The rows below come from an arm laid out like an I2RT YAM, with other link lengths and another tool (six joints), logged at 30 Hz.
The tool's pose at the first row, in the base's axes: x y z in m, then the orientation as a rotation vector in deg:
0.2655, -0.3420, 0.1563, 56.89, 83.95, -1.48
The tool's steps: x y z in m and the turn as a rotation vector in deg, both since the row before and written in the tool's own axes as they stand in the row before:
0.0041, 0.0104, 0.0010, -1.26, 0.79, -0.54
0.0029, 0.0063, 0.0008, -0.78, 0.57, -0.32
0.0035, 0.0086, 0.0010, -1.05, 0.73, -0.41
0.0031, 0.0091, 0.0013, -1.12, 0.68, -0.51
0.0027, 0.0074, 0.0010, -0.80, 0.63, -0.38
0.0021, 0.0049, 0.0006, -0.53, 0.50, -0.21
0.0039, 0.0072, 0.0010, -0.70, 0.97, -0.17
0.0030, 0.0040, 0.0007, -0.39, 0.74, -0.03
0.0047, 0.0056, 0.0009, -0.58, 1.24, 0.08
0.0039, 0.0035, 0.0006, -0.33, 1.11, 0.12
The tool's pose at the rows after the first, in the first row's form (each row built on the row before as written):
0.2730, -0.3339, 0.1583, 55.58, 84.79, -0.56
0.2776, -0.3287, 0.1591, 54.79, 85.37, 0.06
0.2836, -0.3217, 0.1606, 53.73, 86.10, 0.89
0.2899, -0.3146, 0.1626, 52.53, 86.81, 1.68
0.2949, -0.3086, 0.1640, 51.67, 87.45, 2.30
0.2981, -0.3044, 0.1647, 51.14, 87.93, 2.78
0.3029, -0.2977, 0.1650, 50.54, 88.80, 3.63
0.3057, -0.2935, 0.1645, 50.27, 89.44, 4.24
0.3095, -0.2873, 0.1633, 49.98, 90.47, 5.31
0.3119, -0.2828, 0.1618, 49.90, 91.40, 6.15

